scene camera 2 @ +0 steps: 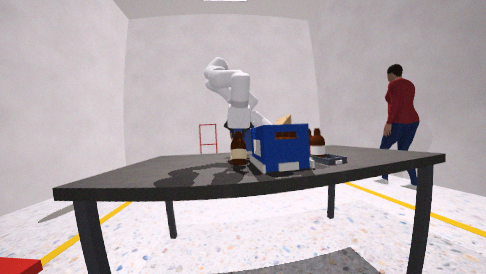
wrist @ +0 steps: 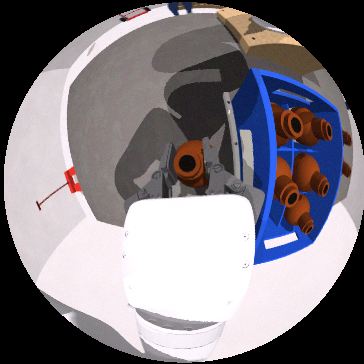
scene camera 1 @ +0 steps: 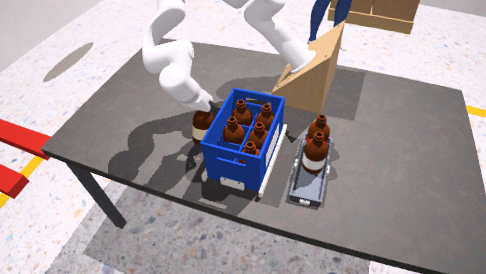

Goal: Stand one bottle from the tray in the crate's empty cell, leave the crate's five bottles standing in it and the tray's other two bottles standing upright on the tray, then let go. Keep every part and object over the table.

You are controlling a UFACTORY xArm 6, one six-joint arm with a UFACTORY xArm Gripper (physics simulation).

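Places are measured from the arm's base along level axes (x down, y back, z left), in centimetres.
Where they show: gripper, between the fingertips: (scene camera 2: pixel 237 138) (wrist: pixel 189 147); arm's base, origin of its link: (scene camera 1: pixel 303 62).
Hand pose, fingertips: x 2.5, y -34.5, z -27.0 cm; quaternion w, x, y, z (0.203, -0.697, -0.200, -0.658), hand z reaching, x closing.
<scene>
Things, the pixels of their top centre, and the offset from my fingertips. Level surfaces: height alone.
- brown bottle, centre of its top: (wrist: pixel 185 184) (scene camera 1: pixel 199 105) (scene camera 2: pixel 237 131) dx -3.5, dy -3.2, dz -0.2 cm
- blue crate, centre of its top: (wrist: pixel 316 196) (scene camera 1: pixel 245 118) (scene camera 2: pixel 275 126) dx -4.8, dy -5.5, dz +17.3 cm
- grey tray, centre of its top: (scene camera 1: pixel 312 164) (scene camera 2: pixel 318 154) dx +10.1, dy -4.3, dz +40.5 cm
- dark table, height of its surface: dx +12.7 cm
My gripper (scene camera 1: pixel 213 107) (scene camera 2: pixel 238 131) (wrist: pixel 189 147) is shut on a brown bottle (scene camera 1: pixel 202 131) (scene camera 2: pixel 238 152) (wrist: pixel 199 146), with a finger on either side of its upper part. The bottle looks upright beside the blue crate (scene camera 1: pixel 232 167) (scene camera 2: pixel 285 150) (wrist: pixel 272 155), outside its left wall; whether its base touches the table is unclear. Five bottles stand in the crate, including one (scene camera 1: pixel 250 149) at the front right. The front-left cell is empty, partly hidden by the wall. Two bottles (scene camera 1: pixel 315 152) (scene camera 1: pixel 321 126) stand upright on the grey tray (scene camera 1: pixel 306 190) (scene camera 2: pixel 331 159), right of the crate.
The wooden wedge base (scene camera 1: pixel 305 90) (wrist: pixel 270 47) of the arm stands behind the crate on the dark table (scene camera 1: pixel 400 150) (scene camera 2: pixel 150 175). White rails run along the crate's lower sides. The table's front edge lies close in front of the crate. A person (scene camera 2: pixel 401 110) stands beyond the table.
</scene>
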